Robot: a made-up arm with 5 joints. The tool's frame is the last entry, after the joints. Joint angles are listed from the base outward.
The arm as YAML. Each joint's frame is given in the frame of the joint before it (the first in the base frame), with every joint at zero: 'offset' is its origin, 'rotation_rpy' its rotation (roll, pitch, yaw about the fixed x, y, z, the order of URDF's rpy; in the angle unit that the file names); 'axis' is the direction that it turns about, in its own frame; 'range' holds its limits. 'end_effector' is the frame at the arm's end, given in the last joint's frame.
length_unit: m
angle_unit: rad
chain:
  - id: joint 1
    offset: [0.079, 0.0, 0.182]
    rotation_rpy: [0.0, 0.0, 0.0]
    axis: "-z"
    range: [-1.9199, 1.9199]
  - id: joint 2
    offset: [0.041, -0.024, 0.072]
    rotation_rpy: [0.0, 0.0, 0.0]
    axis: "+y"
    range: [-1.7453, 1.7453]
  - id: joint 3
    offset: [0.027, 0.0, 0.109]
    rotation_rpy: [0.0, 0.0, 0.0]
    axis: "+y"
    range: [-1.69, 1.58]
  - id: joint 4
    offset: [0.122, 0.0, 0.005]
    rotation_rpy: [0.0, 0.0, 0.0]
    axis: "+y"
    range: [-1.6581, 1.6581]
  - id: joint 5
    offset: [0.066, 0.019, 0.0]
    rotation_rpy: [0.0, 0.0, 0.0]
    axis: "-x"
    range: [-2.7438, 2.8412]
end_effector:
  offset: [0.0, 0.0, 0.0]
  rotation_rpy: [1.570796, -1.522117, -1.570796]
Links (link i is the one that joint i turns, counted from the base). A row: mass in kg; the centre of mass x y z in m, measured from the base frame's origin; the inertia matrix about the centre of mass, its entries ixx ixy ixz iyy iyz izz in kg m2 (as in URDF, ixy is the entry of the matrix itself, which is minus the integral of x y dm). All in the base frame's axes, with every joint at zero. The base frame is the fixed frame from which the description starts. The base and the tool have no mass.
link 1: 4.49; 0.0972 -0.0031 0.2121; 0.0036 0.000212 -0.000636 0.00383 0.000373 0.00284
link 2: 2.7; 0.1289 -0.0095 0.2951; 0.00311 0 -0.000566 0.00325 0 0.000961
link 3: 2.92; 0.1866 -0.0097 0.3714; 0.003 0 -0.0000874 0.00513 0 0.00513
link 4: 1.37; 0.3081 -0.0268 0.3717; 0.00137 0.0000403 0 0.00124 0 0.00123
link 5: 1.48; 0.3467 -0.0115 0.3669; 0.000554 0 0 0.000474 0 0.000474
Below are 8 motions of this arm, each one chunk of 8 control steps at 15 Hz.
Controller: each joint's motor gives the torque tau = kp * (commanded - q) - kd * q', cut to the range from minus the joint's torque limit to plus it. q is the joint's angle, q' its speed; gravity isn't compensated. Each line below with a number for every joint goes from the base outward.
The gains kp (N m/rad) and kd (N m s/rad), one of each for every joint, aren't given. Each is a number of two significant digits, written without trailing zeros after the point. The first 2 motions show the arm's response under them.
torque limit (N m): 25 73 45 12 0.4
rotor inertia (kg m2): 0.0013 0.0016 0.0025 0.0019 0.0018
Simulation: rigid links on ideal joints. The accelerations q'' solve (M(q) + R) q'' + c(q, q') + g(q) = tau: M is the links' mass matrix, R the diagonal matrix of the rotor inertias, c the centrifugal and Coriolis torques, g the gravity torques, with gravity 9.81 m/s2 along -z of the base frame. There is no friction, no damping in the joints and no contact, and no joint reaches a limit. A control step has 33 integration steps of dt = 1/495 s. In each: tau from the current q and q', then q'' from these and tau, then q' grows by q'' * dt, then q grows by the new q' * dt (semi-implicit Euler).
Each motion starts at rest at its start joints. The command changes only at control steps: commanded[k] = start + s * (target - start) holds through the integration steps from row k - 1 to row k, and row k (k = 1, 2, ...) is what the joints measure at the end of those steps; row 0 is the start. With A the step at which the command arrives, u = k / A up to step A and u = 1 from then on. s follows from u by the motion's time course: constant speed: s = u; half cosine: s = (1 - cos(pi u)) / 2; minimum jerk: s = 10 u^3 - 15 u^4 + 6 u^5; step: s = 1 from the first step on.
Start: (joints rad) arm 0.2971 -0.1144 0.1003 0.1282 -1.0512
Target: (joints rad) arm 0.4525 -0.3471 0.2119 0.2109 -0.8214
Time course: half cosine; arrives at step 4
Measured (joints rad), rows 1 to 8:
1: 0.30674 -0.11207 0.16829 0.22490 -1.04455
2: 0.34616 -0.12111 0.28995 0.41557 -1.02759
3: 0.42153 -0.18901 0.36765 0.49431 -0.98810
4: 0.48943 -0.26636 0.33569 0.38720 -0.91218
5: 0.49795 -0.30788 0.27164 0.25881 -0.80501
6: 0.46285 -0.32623 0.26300 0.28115 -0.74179
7: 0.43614 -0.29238 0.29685 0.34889 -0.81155
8: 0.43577 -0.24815 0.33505 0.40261 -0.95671
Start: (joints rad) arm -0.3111 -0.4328 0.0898 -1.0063 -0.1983
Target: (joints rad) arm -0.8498 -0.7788 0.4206 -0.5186 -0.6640
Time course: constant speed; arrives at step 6
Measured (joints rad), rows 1 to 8:
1: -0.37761 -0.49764 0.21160 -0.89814 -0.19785
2: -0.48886 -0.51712 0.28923 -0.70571 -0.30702
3: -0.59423 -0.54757 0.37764 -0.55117 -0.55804
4: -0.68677 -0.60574 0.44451 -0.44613 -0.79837
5: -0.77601 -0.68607 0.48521 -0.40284 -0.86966
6: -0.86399 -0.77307 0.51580 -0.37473 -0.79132
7: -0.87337 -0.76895 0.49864 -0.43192 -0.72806
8: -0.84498 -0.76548 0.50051 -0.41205 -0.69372
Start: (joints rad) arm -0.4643 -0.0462 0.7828 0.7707 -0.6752
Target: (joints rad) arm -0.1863 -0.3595 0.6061 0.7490 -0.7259
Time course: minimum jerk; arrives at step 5
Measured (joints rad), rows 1 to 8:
1: -0.45459 -0.00314 0.81664 0.72772 -0.67052
2: -0.39827 -0.06858 0.81690 0.84311 -0.68642
3: -0.27802 -0.22007 0.74261 0.82352 -0.77177
4: -0.17603 -0.31482 0.65131 0.69824 -0.82026
5: -0.14825 -0.34666 0.63417 0.73721 -0.73853
6: -0.17521 -0.30711 0.68830 0.82940 -0.65477
7: -0.19949 -0.27686 0.72394 0.85826 -0.70427
8: -0.19491 -0.29806 0.70168 0.82138 -0.82509

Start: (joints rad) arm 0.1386 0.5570 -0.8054 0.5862 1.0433
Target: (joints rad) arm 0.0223 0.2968 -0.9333 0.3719 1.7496
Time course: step
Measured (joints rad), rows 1 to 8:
1: 0.10648 0.48511 -0.78758 0.64411 1.27911
2: 0.03659 0.42658 -0.83486 0.52059 1.74698
3: -0.02885 0.37782 -0.87892 0.43963 2.11065
4: -0.05110 0.35508 -0.88789 0.46934 2.14306
5: -0.02404 0.38561 -0.86996 0.48506 1.90318
6: 0.02134 0.42909 -0.83711 0.54814 1.62202
7: 0.05524 0.46229 -0.80986 0.59232 1.48974
8: 0.06355 0.46790 -0.80502 0.59105 1.54478

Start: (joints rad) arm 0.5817 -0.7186 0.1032 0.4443 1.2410
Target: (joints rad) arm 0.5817 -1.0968 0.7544 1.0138 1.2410
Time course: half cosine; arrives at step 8
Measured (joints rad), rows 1 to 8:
1: 0.58213 -0.75141 0.17709 0.59050 1.23714
2: 0.58388 -0.75644 0.30237 0.75968 1.19238
3: 0.57849 -0.78706 0.44058 0.86130 1.12062
4: 0.57683 -0.89175 0.55654 0.96596 1.08718
5: 0.58512 -0.99931 0.65223 1.02296 1.11620
6: 0.58600 -1.05848 0.75062 1.07518 1.18021
7: 0.58108 -1.08502 0.83954 1.15477 1.22804
8: 0.58153 -1.09422 0.87127 1.18325 1.21841

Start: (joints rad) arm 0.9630 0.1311 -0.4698 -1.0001 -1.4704
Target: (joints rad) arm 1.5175 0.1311 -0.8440 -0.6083 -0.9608
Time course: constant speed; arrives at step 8
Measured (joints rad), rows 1 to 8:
1: 0.99526 0.17764 -0.47785 -0.98059 -1.47274
2: 1.06868 0.23587 -0.48376 -0.77509 -1.43343
3: 1.15786 0.28898 -0.48791 -0.64552 -1.32054
4: 1.24738 0.30692 -0.52034 -0.57989 -1.18947
5: 1.33086 0.28419 -0.58308 -0.56775 -1.11092
6: 1.40562 0.24129 -0.66332 -0.59552 -1.08020
7: 1.47170 0.19998 -0.74144 -0.61017 -1.04151
8: 1.53280 0.18041 -0.80408 -0.59048 -0.96604

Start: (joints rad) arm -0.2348 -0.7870 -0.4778 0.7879 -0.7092
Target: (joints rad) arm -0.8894 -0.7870 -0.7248 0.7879 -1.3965
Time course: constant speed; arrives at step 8
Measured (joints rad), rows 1 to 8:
1: -0.31879 -0.81428 -0.47445 0.95833 -0.75067
2: -0.40069 -0.81094 -0.48702 1.02390 -0.95644
3: -0.48669 -0.78788 -0.52132 0.92091 -1.16641
4: -0.56967 -0.79683 -0.56177 0.92153 -1.22970
5: -0.64702 -0.82023 -0.60129 0.95578 -1.19697
6: -0.72682 -0.82712 -0.64274 0.91727 -1.19515
7: -0.80840 -0.82805 -0.67979 0.89790 -1.28555
8: -0.89006 -0.82977 -0.70944 0.92308 -1.43116

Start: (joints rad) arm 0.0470 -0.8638 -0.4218 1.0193 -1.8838
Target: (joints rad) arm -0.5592 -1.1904 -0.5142 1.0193 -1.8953
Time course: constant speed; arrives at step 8
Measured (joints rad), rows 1 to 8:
1: -0.03395 -0.92408 -0.38922 1.20275 -1.85193
2: -0.10829 -0.98509 -0.38714 1.31219 -1.79326
3: -0.18335 -1.02612 -0.42132 1.15970 -1.75362
4: -0.25853 -1.08125 -0.45807 1.10368 -1.80603
5: -0.33247 -1.15202 -0.47707 1.18230 -1.89081
6: -0.40901 -1.19811 -0.48940 1.18691 -1.89982
7: -0.48681 -1.22770 -0.50167 1.14188 -1.84355
8: -0.56339 -1.26924 -0.51359 1.15238 -1.80340

